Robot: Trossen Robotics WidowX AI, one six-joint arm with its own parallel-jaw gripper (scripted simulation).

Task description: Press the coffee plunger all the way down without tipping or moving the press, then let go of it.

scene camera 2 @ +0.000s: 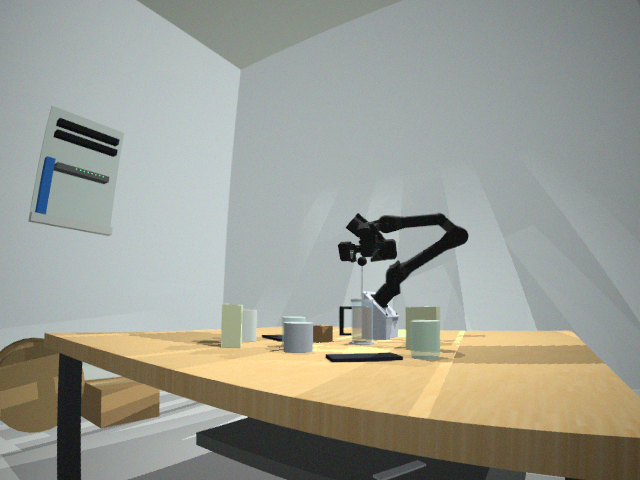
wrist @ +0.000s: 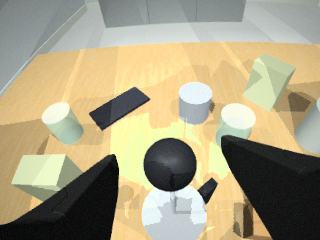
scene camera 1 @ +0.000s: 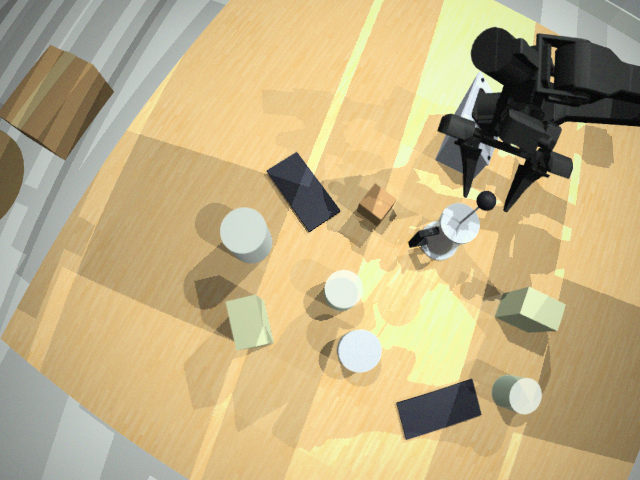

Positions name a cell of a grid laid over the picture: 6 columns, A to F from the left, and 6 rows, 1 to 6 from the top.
Labels:
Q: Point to a dark slab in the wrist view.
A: B3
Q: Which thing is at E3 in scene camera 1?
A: My gripper.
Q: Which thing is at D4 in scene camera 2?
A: My gripper.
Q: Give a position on a glass coffee press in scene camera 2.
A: At D5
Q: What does my gripper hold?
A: Nothing.

